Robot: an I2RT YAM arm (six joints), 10 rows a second.
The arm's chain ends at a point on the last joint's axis. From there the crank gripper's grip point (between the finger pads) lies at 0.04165 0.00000 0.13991 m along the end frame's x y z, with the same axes.
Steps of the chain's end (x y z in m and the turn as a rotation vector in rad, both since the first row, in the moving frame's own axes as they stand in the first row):
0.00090, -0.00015, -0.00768, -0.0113, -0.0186, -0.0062
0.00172, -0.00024, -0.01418, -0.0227, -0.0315, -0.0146
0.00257, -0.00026, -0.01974, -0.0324, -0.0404, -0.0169
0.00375, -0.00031, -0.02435, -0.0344, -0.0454, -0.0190
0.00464, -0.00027, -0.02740, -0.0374, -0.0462, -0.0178
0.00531, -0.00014, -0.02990, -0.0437, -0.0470, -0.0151
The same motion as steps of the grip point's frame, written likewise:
-0.00171, 0.00119, -0.00694, -0.0113, -0.0186, -0.0062
-0.00269, 0.00237, -0.01297, -0.0227, -0.0315, -0.0146
-0.00308, 0.00364, -0.01823, -0.0324, -0.0404, -0.0169
-0.00260, 0.00380, -0.02267, -0.0344, -0.0454, -0.0190
-0.00182, 0.00431, -0.02571, -0.0374, -0.0462, -0.0178
-0.00127, 0.00543, -0.02822, -0.0437, -0.0470, -0.0151

